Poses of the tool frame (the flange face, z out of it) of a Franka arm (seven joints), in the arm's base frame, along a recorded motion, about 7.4 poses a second.
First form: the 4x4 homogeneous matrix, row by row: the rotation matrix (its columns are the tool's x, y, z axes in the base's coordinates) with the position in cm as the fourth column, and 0 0 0 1 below. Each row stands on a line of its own.
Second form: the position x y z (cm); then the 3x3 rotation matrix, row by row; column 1 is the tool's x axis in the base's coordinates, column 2 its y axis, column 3 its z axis. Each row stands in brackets. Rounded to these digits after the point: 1 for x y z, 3 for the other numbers.
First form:
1:
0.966, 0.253, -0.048, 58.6
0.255, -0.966, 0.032, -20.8
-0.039, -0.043, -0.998, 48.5
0, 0, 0, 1
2:
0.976, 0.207, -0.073, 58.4
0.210, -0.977, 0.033, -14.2
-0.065, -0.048, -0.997, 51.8
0, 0, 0, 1
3:
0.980, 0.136, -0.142, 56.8
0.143, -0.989, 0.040, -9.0
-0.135, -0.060, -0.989, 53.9
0, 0, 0, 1
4:
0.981, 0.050, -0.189, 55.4
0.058, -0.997, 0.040, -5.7
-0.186, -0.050, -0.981, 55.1
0, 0, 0, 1
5:
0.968, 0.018, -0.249, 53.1
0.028, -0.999, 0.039, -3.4
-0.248, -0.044, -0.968, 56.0
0, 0, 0, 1
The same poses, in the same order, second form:
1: [58.6, -20.8, 48.5], [[0.966, 0.253, -0.048], [0.255, -0.966, 0.032], [-0.039, -0.043, -0.998]]
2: [58.4, -14.2, 51.8], [[0.976, 0.207, -0.073], [0.210, -0.977, 0.033], [-0.065, -0.048, -0.997]]
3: [56.8, -9.0, 53.9], [[0.980, 0.136, -0.142], [0.143, -0.989, 0.040], [-0.135, -0.060, -0.989]]
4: [55.4, -5.7, 55.1], [[0.981, 0.050, -0.189], [0.058, -0.997, 0.040], [-0.186, -0.050, -0.981]]
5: [53.1, -3.4, 56.0], [[0.968, 0.018, -0.249], [0.028, -0.999, 0.039], [-0.248, -0.044, -0.968]]
